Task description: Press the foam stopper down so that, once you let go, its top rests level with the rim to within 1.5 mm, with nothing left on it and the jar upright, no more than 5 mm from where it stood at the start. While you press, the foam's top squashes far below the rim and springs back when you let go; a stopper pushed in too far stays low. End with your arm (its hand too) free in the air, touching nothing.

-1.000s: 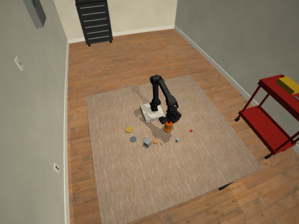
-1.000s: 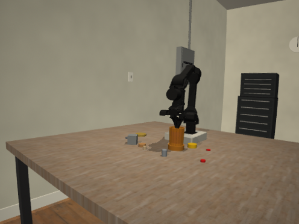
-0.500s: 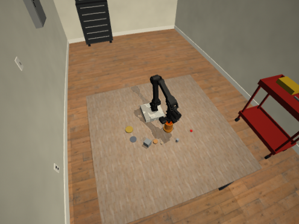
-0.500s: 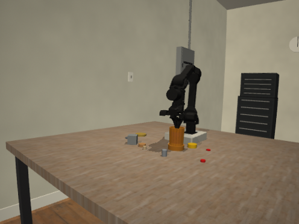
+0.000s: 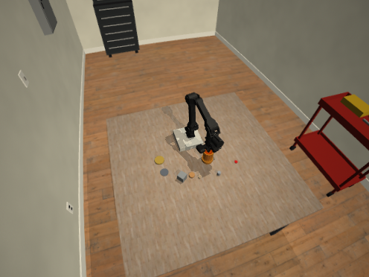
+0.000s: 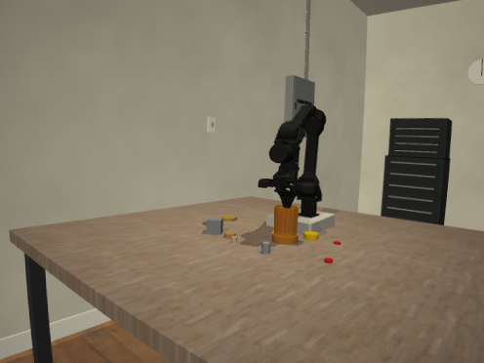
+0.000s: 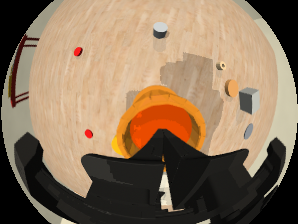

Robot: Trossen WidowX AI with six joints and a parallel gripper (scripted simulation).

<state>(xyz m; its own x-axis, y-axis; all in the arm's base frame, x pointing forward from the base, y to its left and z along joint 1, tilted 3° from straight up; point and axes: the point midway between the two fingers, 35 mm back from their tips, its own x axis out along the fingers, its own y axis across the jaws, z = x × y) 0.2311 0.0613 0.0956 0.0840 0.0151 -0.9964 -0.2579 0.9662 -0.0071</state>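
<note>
Now: hand 40 mm above the orange foam stopper. Also, from my hand: small tan disc 100 mm ahead, 150 mm to the right, 120 mm below; yellow disc 90 mm behind, 40 mm to the left, 120 mm below; small grey cylinder 140 mm ahead, 40 mm to the left, 110 mm below.
</note>
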